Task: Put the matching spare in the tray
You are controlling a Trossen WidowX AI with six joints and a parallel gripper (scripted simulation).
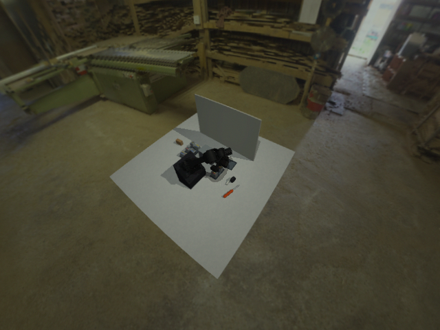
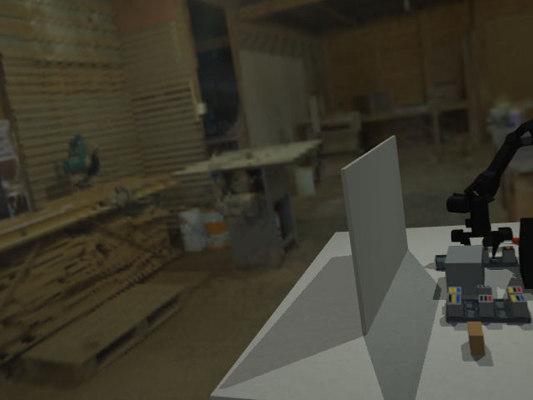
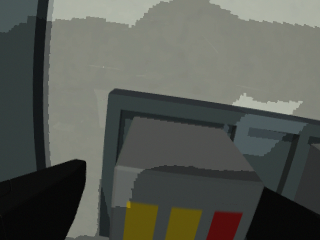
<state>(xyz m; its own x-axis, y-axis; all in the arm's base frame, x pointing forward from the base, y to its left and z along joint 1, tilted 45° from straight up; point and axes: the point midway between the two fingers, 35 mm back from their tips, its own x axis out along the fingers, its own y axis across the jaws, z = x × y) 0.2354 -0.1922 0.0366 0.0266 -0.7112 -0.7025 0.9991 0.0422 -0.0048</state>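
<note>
My gripper tip is 40 mm past the dark holder and 10 mm above it. From my gripper tip the other things lie so: grey spare 20 mm above; dark grey tray 100 mm ahead, 10 mm to the right, 10 mm below; mounted unit 50 mm ahead, 190 mm to the left, 30 mm above.
</note>
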